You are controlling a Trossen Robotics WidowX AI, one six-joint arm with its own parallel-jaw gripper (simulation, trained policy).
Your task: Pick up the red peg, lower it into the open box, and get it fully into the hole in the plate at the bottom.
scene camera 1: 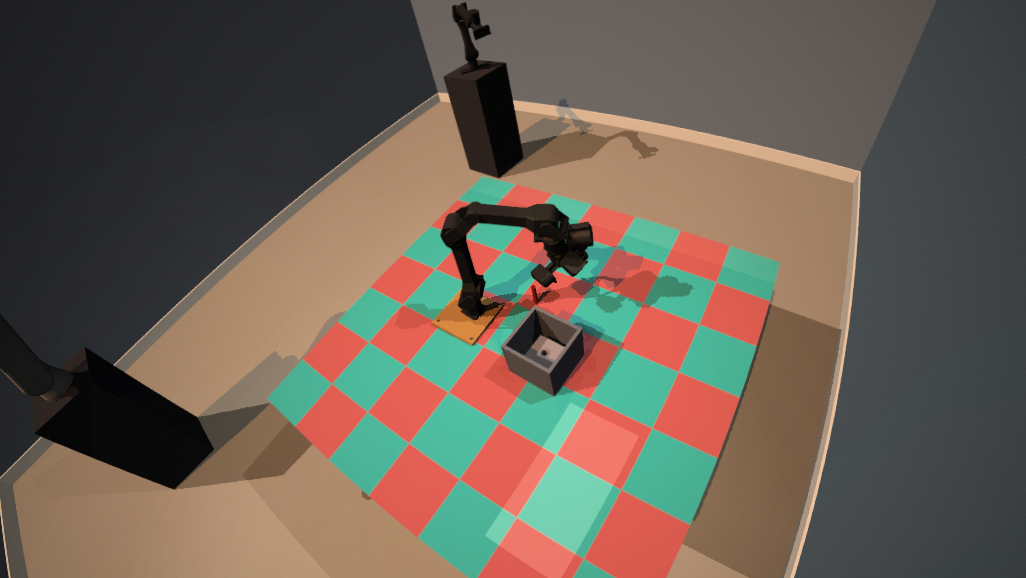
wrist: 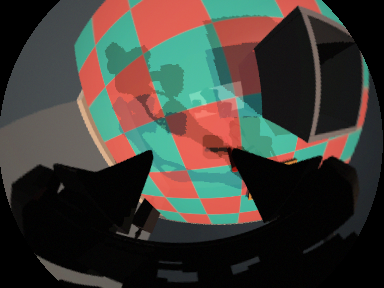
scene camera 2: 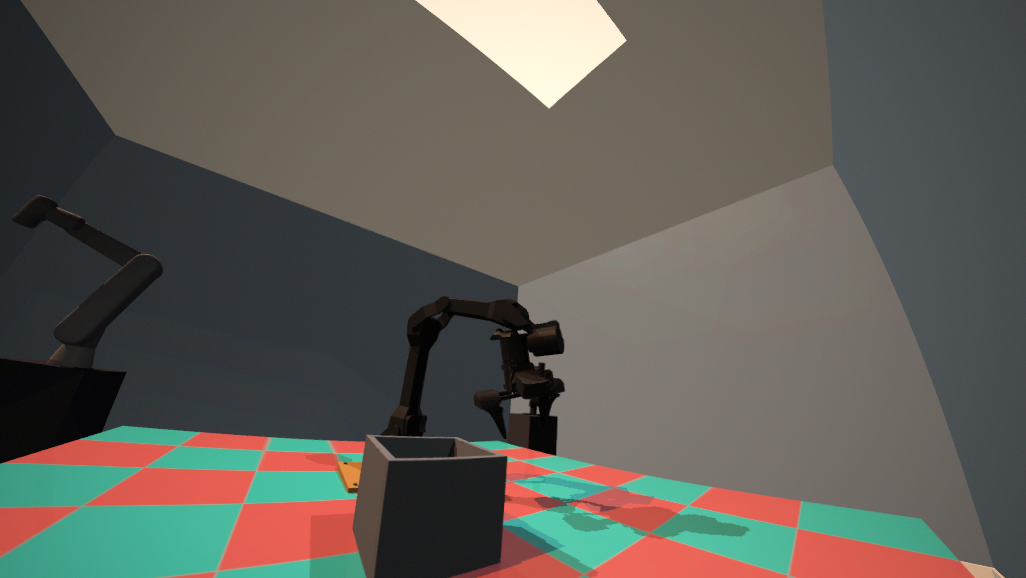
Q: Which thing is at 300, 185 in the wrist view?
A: My gripper.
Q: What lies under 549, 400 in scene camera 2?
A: My gripper.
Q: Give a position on a dark grey box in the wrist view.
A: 307, 86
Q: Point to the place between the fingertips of my gripper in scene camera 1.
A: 566, 271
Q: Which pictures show the light grey plate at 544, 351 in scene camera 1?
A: Scene camera 1 only.
